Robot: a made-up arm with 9 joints. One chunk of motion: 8 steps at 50 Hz.
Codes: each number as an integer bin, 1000 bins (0 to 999) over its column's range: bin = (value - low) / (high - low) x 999, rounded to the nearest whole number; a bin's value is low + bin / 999 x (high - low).
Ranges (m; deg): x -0.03..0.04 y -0.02..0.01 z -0.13..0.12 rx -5..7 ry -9..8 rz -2..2
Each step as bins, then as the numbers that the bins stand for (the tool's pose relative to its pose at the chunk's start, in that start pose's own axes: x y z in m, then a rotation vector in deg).
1 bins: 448 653 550 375 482 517
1 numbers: 0.0014 -0.0004 0.0076 -0.50 -0.80 0.07
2 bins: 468 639 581 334 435 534
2 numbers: 0.0028 -0.0008 0.0154 -0.99 -1.60 0.14
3 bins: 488 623 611 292 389 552
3 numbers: 0.0042 -0.0013 0.0229 -1.49 -2.38 0.21
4 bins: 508 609 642 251 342 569
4 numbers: 0.0056 -0.0017 0.0307 -1.98 -3.18 0.28
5 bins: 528 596 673 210 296 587
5 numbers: 0.0070 -0.0021 0.0384 -2.48 -3.96 0.35
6 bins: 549 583 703 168 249 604
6 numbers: 0.0085 -0.0025 0.0459 -2.98 -4.76 0.42
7 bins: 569 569 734 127 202 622
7 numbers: 0.0099 -0.0029 0.0537 -3.47 -5.56 0.49
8 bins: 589 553 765 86 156 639
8 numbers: 0.0113 -0.0034 0.0614 -3.97 -6.35 0.56
